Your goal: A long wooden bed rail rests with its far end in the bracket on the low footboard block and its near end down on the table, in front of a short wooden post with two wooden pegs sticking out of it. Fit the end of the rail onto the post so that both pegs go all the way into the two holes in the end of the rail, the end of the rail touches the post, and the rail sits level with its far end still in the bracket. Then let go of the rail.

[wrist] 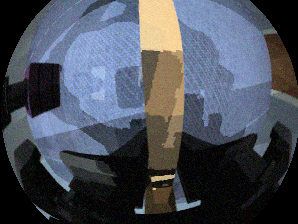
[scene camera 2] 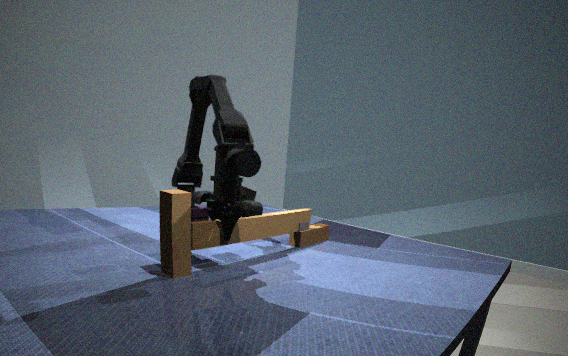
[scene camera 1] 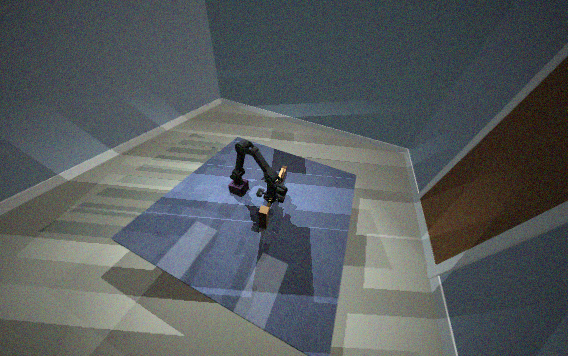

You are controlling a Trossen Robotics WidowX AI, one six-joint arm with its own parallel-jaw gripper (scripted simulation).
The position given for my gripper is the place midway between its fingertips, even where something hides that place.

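Observation:
There is a wooden rail (scene camera 2: 205, 234) in the scene, and I can see it. My own gripper (scene camera 2: 223, 239) is visible to me too, and the wrist view (wrist: 157, 129) gives me that same gripper again.

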